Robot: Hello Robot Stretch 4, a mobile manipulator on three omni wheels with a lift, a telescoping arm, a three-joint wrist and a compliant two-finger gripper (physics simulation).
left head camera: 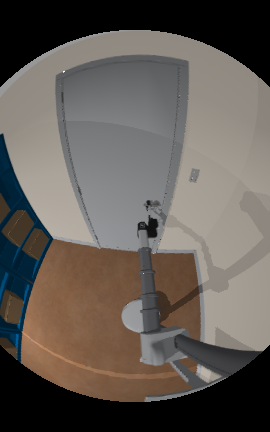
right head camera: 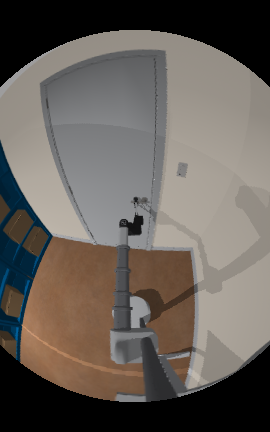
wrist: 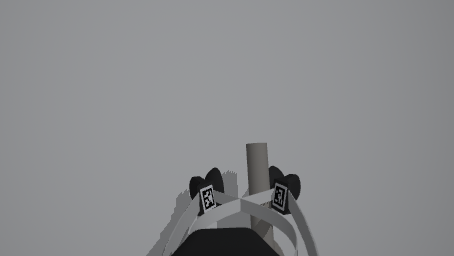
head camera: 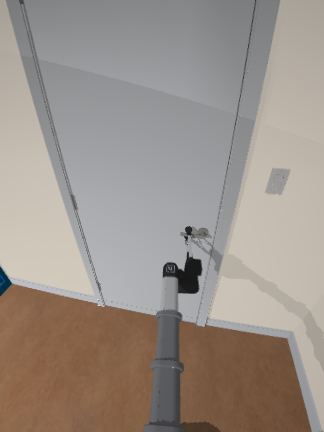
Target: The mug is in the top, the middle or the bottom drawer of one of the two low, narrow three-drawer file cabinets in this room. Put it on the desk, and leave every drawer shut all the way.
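Where they show: gripper, between the fingertips: [left head camera: 147, 202] [right head camera: 135, 199] [wrist: 244, 181] [head camera: 187, 231]; robot's base, origin of its link: [left head camera: 139, 314] [right head camera: 131, 311].
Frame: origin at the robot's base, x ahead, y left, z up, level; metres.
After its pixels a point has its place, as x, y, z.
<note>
The mug, the desk and the file cabinets do not show. My gripper [head camera: 188, 235] {0.894, -0.083, 0.889} [left head camera: 148, 205] {0.894, -0.083, 0.889} [right head camera: 135, 202] {0.894, -0.083, 0.889} [wrist: 244, 181] {0.894, -0.083, 0.889} is at the lever handle [head camera: 197, 234] {0.848, -0.126, 0.908} [left head camera: 155, 205] {0.839, -0.146, 0.900} [right head camera: 144, 200] {0.860, -0.162, 0.901} [wrist: 258, 165] {0.849, -0.060, 0.896} of a grey door [head camera: 140, 150] {0.927, 0.145, 1.290} [left head camera: 120, 150] {0.925, 0.130, 1.338} [right head camera: 105, 160] {0.925, 0.124, 1.248} [wrist: 100, 75] {0.912, 0.031, 0.747}. The fingers are partly closed, with the lever between them. In the wrist view the lever lies close to the right fingertip, and a gap shows between it and the left fingertip. The lever's lower end is partly hidden by the finger strips and gripper body.
My extended arm [head camera: 167, 340] {0.330, 0.001, 0.959} [left head camera: 147, 285] {0.201, 0.004, 0.960} [right head camera: 122, 282] {0.204, -0.006, 0.961} reaches toward the door. A blue shelf unit [left head camera: 27, 272] {0.344, 1.776, 0.048} [right head camera: 27, 270] {0.307, 1.774, 0.049} with brown boxes stands at the left. A wall plate [head camera: 277, 181] {0.860, -0.432, 1.196} [left head camera: 194, 175] {0.860, -0.438, 1.193} [right head camera: 182, 169] {0.860, -0.439, 1.195} is right of the door frame. A wall runs along the right side.
</note>
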